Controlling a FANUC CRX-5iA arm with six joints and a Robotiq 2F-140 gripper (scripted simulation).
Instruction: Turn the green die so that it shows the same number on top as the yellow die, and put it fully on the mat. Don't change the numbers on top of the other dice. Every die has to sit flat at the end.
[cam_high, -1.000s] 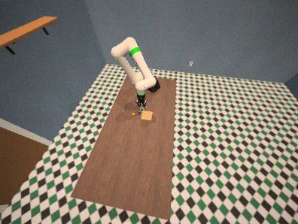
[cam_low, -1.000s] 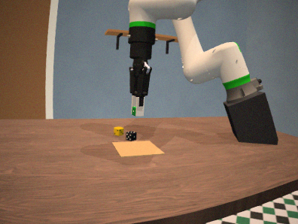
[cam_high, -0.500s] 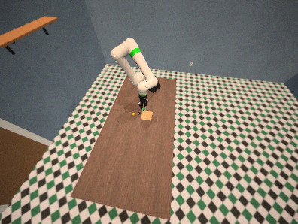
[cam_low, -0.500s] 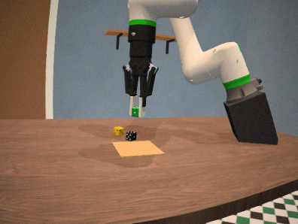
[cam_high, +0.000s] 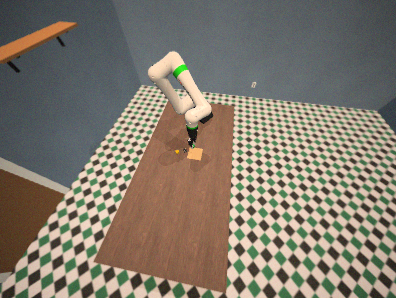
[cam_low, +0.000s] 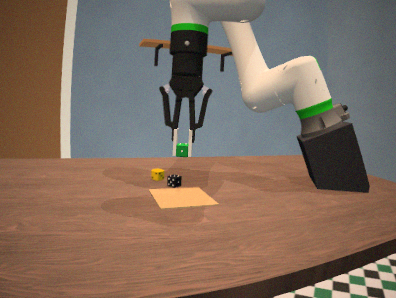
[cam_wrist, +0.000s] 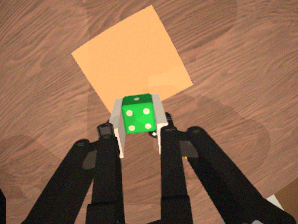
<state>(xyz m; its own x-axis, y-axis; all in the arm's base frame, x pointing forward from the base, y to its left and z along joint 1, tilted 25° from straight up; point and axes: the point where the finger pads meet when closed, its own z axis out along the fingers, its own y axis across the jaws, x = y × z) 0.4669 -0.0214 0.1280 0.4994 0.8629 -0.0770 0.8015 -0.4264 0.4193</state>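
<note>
Right now the mat is 1 cm ahead of my hand, 2 cm to the left of it and 14 cm below it. Round my hand: yellow die 16 cm to the right, 12 cm below; black die 2 cm behind, 8 cm to the right, 12 cm below; green die 2 cm below.
</note>
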